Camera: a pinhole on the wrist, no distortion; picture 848 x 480 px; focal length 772.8 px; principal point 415.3 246.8 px. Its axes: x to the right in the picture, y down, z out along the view. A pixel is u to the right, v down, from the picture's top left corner.
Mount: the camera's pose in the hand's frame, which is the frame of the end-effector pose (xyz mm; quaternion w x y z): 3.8 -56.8 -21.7 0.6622 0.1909 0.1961 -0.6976
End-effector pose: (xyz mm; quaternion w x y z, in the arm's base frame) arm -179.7 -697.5 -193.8 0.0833 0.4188 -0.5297 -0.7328
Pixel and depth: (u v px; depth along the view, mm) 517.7 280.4 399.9
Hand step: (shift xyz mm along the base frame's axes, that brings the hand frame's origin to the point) -113.0 329.0 -247.8
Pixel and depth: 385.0 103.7 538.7
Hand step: -150.9 508.3 -177.7
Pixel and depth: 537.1 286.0 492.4
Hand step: -140.2 401.8 -304.2
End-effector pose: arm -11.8 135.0 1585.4 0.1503 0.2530 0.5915 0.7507
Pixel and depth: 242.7 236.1 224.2
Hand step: 97.8 193.2 -93.4
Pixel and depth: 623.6 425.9 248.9
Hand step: 20.7 217.3 -200.7
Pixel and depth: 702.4 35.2 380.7
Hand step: 191.6 223.9 -341.7
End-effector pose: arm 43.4 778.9 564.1 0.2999 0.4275 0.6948 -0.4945
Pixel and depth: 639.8 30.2 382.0
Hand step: -260.1 -316.6 161.2
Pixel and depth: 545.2 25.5 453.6
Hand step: -257.2 -399.1 156.0
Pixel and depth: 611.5 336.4 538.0
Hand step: -436.2 -392.3 30.9
